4 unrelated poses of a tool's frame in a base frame.
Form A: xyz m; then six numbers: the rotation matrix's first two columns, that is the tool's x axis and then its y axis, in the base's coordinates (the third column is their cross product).
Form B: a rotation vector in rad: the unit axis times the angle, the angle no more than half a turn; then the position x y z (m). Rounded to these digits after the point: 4 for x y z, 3 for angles.
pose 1, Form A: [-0.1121, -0.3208, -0.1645, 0.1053, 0.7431, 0.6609, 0.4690, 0.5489, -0.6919]
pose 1, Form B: [-1.074, -1.537, 0.274, -0.1121, -0.3208, -0.1645]
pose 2, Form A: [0.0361, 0.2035, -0.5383, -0.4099, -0.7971, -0.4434, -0.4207, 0.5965, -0.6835]
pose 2, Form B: [-0.963, 2.044, -0.614, 0.0361, 0.2035, -0.5383]
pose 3, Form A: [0.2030, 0.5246, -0.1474, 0.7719, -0.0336, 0.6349, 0.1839, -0.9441, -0.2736]
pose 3, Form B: [-2.646, -0.116, -0.957, 0.2030, 0.5246, -0.1474]
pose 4, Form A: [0.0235, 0.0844, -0.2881, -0.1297, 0.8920, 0.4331, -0.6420, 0.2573, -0.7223]
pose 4, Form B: [-0.309, -1.048, 1.352, 0.0235, 0.0844, -0.2881]
